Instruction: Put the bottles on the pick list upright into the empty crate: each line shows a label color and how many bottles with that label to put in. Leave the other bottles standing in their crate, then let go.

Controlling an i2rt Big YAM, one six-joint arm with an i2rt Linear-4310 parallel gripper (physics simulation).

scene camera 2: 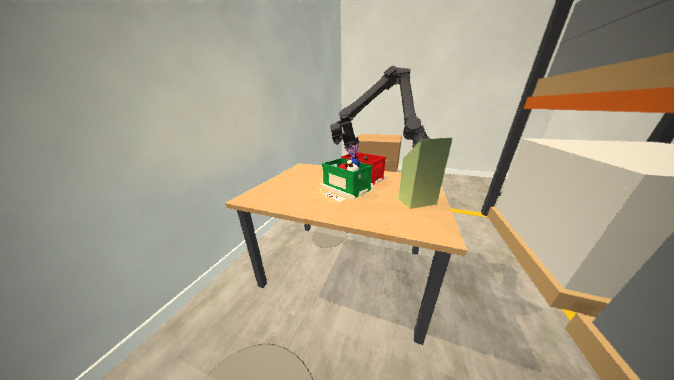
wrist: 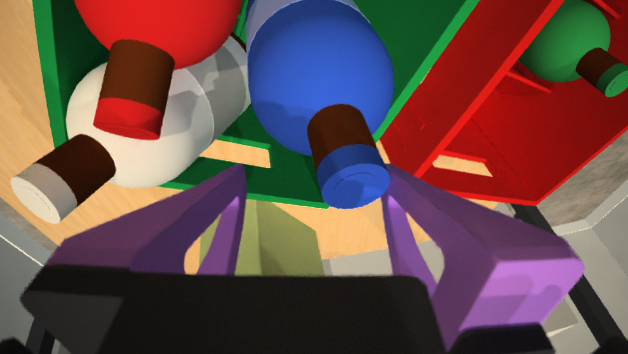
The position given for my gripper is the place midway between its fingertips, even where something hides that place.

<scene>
I see my gripper (wrist: 313, 176), a white bottle (wrist: 205, 99), a red bottle (wrist: 144, 49) and a blue bottle (wrist: 320, 85).
</scene>
